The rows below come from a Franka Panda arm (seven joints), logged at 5 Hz.
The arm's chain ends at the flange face. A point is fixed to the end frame.
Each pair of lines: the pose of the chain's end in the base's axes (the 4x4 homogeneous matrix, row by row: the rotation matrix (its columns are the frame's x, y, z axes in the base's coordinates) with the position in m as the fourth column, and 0 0 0 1 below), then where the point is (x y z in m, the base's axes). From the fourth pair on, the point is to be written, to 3 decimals.
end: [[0.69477 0.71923 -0.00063 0.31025], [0.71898 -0.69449 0.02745 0.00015], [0.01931 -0.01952 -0.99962 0.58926], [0 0 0 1]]
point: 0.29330 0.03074 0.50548
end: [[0.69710 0.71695 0.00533 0.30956], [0.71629 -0.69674 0.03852 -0.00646], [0.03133 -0.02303 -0.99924 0.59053], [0 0 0 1]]
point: 0.29321 0.02512 0.50700
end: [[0.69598 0.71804 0.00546 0.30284], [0.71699 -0.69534 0.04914 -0.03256], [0.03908 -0.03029 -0.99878 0.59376], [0 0 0 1]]
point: 0.28645 -0.00012 0.51056
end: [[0.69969 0.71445 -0.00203 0.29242], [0.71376 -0.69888 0.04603 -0.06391], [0.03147 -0.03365 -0.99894 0.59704], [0 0 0 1]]
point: 0.276 -0.032 0.514
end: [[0.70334 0.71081 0.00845 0.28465], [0.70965 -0.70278 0.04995 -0.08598], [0.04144 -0.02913 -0.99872 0.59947], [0 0 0 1]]
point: 0.269 -0.053 0.516
